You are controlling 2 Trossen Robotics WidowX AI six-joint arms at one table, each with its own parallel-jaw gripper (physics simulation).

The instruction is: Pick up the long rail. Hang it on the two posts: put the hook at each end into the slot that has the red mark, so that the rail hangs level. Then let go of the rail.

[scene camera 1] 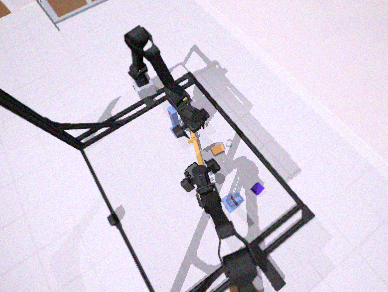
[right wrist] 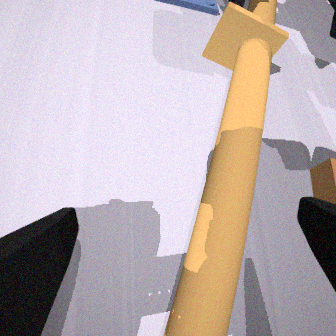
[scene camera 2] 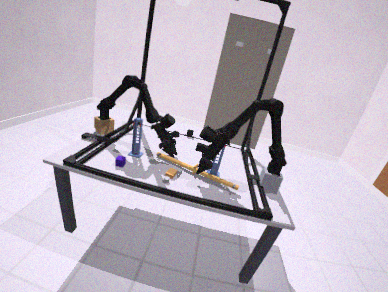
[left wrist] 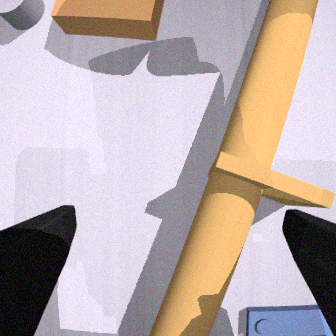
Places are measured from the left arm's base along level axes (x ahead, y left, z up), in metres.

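Pixels of known places: left gripper, between the fingertips: (scene camera 1: 196,133) (right wrist: 287,27) (scene camera 2: 197,170) (left wrist: 182,218); right gripper, between the fingertips: (right wrist: 188,213) (scene camera 2: 175,156); left arm's base, origin of its link: (scene camera 1: 141,81) (scene camera 2: 273,171); right arm's base, origin of its link: (scene camera 2: 104,118).
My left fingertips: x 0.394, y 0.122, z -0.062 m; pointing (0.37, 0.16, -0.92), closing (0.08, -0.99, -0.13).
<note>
Ahead of a thing's pixels: the offset from my left fingertips to its middle.
The long orange-yellow rail {dy -0.027, dx +0.020, dz -0.016 m} (scene camera 1: 196,150) (scene camera 2: 180,163) (left wrist: 285,60) (right wrist: 235,175) lies low along the table, with a square plate around its middle. Its hooks are not clear. My left gripper (scene camera 2: 201,170) (left wrist: 182,218) is open and empty above the rail near that plate; the rail passes between its fingertips in the left wrist view. My right gripper (scene camera 2: 173,154) (right wrist: 188,213) is open and empty, over the rail's other half. One blue slotted post {dy -0.024, dx +0.373, dz +0.069 m} (scene camera 1: 232,201) (scene camera 2: 136,137) stands upright; the other post {dy -0.073, dx -0.081, dz +0.069 m} (scene camera 1: 173,116) (scene camera 2: 218,162) is partly hidden by my left arm. The red marks are tiny.
An orange block {dy +0.057, dx +0.120, dz -0.029 m} (scene camera 1: 218,149) (scene camera 2: 171,173) (left wrist: 105,17) and a small whitish cylinder {dy +0.122, dx +0.121, dz -0.029 m} (scene camera 1: 229,143) lie beside the rail. A purple cube {dy +0.117, dx +0.379, dz -0.019 m} (scene camera 1: 257,188) (scene camera 2: 120,161) lies near one post. A black frame (scene camera 1: 245,140) runs around the table's edge.
</note>
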